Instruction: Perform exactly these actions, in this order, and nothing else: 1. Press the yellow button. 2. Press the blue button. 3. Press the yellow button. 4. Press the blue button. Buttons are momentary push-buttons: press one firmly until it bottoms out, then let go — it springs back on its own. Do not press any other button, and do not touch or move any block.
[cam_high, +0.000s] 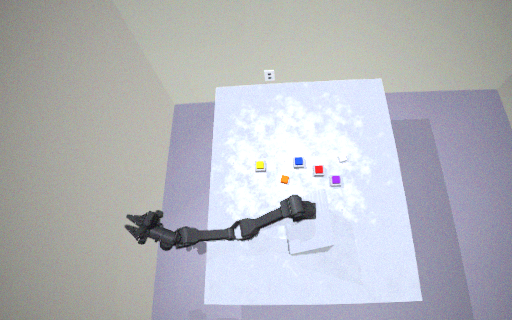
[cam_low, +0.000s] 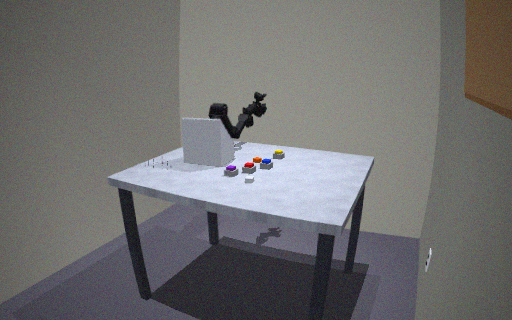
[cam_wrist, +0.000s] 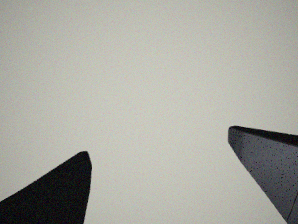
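Now: the yellow button 50 cm to the right of my gripper tip, 32 cm ahead of it and 21 cm below it. Round my gripper tip: orange block: 62 cm to the right, 26 cm ahead, 23 cm below; red button: 78 cm to the right, 30 cm ahead, 21 cm below; blue button: 69 cm to the right, 34 cm ahead, 21 cm below.
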